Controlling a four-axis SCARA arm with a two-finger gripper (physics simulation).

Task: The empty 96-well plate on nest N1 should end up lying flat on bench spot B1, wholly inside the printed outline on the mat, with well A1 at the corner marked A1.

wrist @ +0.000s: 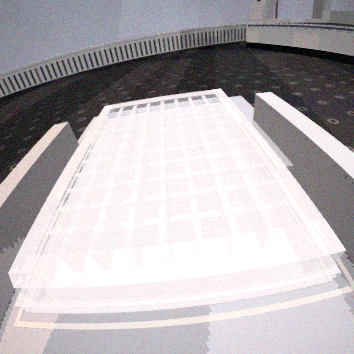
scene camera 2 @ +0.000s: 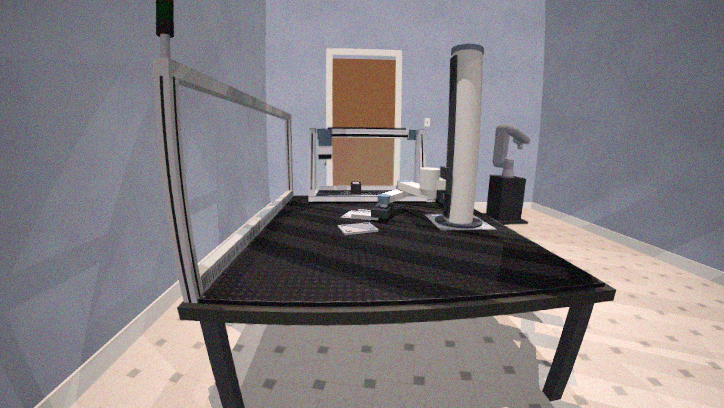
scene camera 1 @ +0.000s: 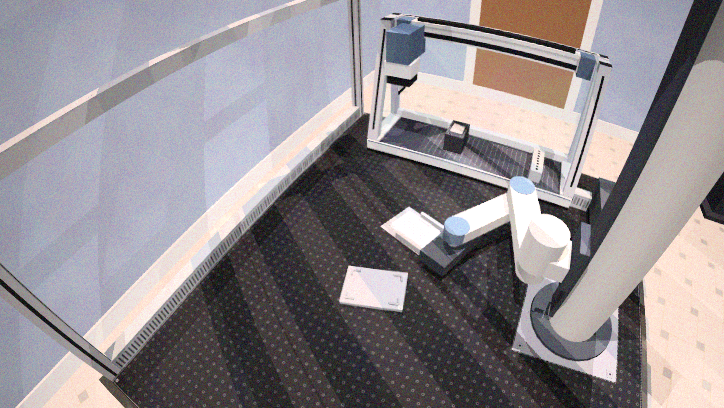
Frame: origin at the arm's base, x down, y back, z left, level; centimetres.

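Where they show: gripper, between the fingertips: (wrist: 162, 122) (scene camera 2: 354, 213) (scene camera 1: 409, 223); arm's base, origin of its link: (scene camera 2: 457, 223) (scene camera 1: 569, 321).
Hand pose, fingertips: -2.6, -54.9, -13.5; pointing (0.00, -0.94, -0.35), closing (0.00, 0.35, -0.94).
Note:
Things, the pixels of their top centre, and the offset from my fingertips, as dx, dy, dz. "spot": a spot on its surface instead.
- clear-white 96-well plate, centre of its top: (wrist: 161, 137) (scene camera 1: 415, 227) (scene camera 2: 359, 213) -0.4, +2.4, +0.9
- spot B1, a spot on its surface: (wrist: 260, 332) spot: +1.1, +9.8, +1.6
- outline, a spot on its surface: (wrist: 125, 324) spot: +1.1, +8.2, +4.4
- white nest N1, centre of its top: (scene camera 1: 374, 285) (scene camera 2: 357, 226) -0.5, +0.6, +25.2
- dark box, a spot on its surface: (scene camera 1: 456, 137) spot: -10.3, +2.9, -38.1
The clear-white 96-well plate (scene camera 1: 412, 228) (scene camera 2: 360, 213) (wrist: 165, 190) is level between the two fingers of my gripper (scene camera 1: 409, 224) (wrist: 162, 122), which is shut on its long sides. The plate is over the pale printed card of spot B1 (wrist: 260, 332), very low; I cannot tell whether its underside touches. In the wrist view the outline (wrist: 125, 324) runs just outside the plate's near edge; its far part is hidden under the plate. I cannot read the A1 mark or tell which corner is well A1. The white nest N1 (scene camera 1: 373, 287) (scene camera 2: 358, 228) holds no plate.
The arm's column (scene camera 1: 607, 253) (scene camera 2: 466, 141) stands to the right on its base plate. A gantry machine (scene camera 1: 455, 169) (scene camera 2: 369, 132) stands behind, with a dark box (scene camera 1: 456, 137) on its deck. A railed clear guard (scene camera 1: 222, 53) (scene camera 2: 227, 91) runs along the left edge.

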